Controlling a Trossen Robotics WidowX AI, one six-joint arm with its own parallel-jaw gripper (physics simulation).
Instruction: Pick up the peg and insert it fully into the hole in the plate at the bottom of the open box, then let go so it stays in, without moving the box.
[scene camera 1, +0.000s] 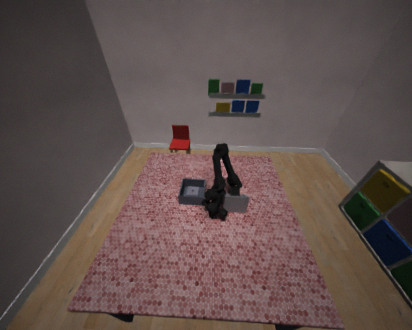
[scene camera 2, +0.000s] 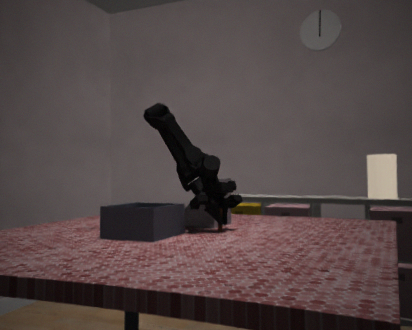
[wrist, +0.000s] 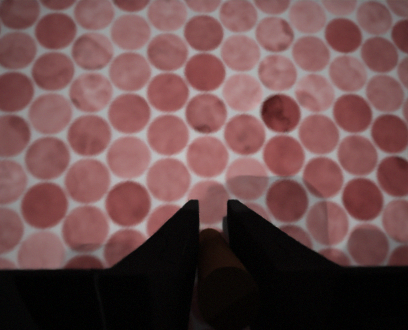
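Where they show: gripper, between the fingertips: (scene camera 1: 210, 217) (scene camera 2: 223, 225) (wrist: 212, 209); arm's base, origin of its link: (scene camera 1: 235, 195).
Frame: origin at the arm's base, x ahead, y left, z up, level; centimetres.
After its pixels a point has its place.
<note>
The brown peg (scene camera 2: 220, 227) {x 15.4, y 14.7, z -9.5 cm} (wrist: 220, 270) {x 14.8, y 15.0, z -3.2 cm} stands about upright between the fingers, its lower end at or close to the table top; it cannot be made out in scene camera 1. My gripper (scene camera 2: 220, 222) {x 15.6, y 16.0, z -8.6 cm} (wrist: 212, 209) {x 15.6, y 16.0, z -8.6 cm} points down and is shut on the peg, with a finger on each side of it. The open dark grey-blue box (scene camera 1: 191, 201) {x 31.9, y 6.0, z -6.8 cm} (scene camera 2: 142, 222) {x 41.9, y 3.1, z -5.7 cm} stands beside the gripper, left of it in both scene views. In scene camera 1 a lighter plate (scene camera 1: 197, 193) {x 28.8, y -1.8, z -6.0 cm} lies on its bottom, with a small dark hole (scene camera 1: 193, 190) {x 32.6, y -4.3, z -6.0 cm} near its middle.
A light grey block (scene camera 1: 238, 202) {x -2.3, y 7.1, z 1.0 cm} (scene camera 2: 198, 218) {x 8.1, y 1.6, z -7.8 cm} stands by the arm, partly hidden behind it in scene camera 2. The table (scene camera 1: 200, 270) {x 17.0, y 48.1, z -11.2 cm} (scene camera 2: 280, 260) {x 47.9, y 47.5, z -11.2 cm} has a red and pink dotted top. A red chair (scene camera 1: 180, 144) and a shelf unit with coloured drawers stand off the table.
</note>
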